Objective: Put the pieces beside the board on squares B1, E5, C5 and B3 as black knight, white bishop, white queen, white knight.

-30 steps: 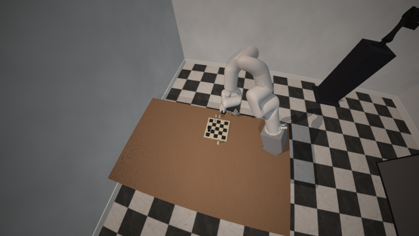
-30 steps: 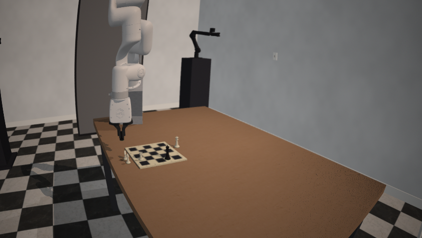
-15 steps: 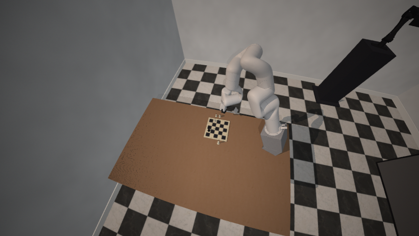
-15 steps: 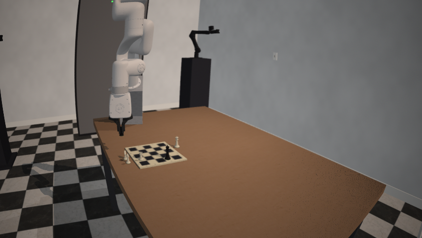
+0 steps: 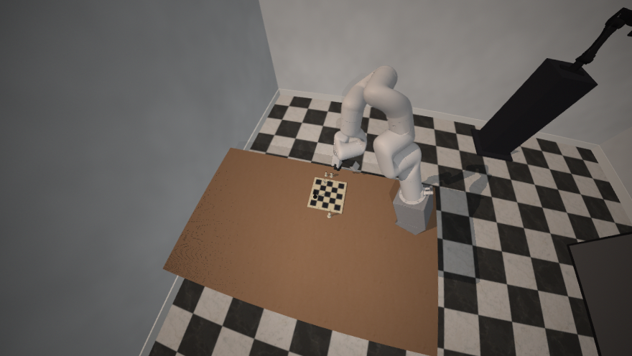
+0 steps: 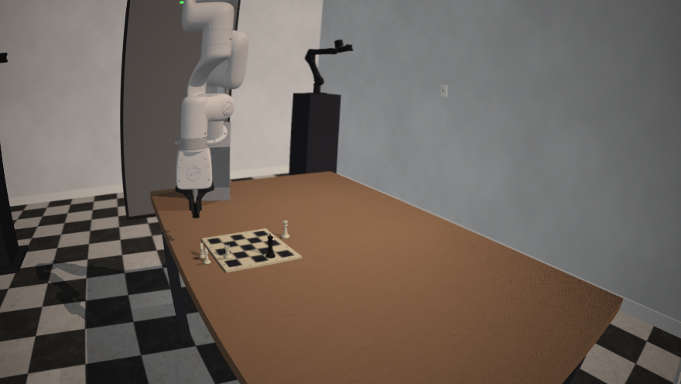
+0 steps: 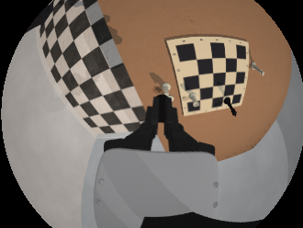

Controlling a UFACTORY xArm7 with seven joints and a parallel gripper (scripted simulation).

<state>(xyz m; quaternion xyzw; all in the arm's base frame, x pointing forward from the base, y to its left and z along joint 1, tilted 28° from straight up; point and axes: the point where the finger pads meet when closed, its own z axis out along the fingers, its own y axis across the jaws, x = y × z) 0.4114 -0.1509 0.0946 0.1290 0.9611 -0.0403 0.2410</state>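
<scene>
The chessboard lies 14 cm to the left of my hand, 13 cm below it and 4 cm ahead of it. The rest, counted from my hand: black knight 2 cm below.
</scene>
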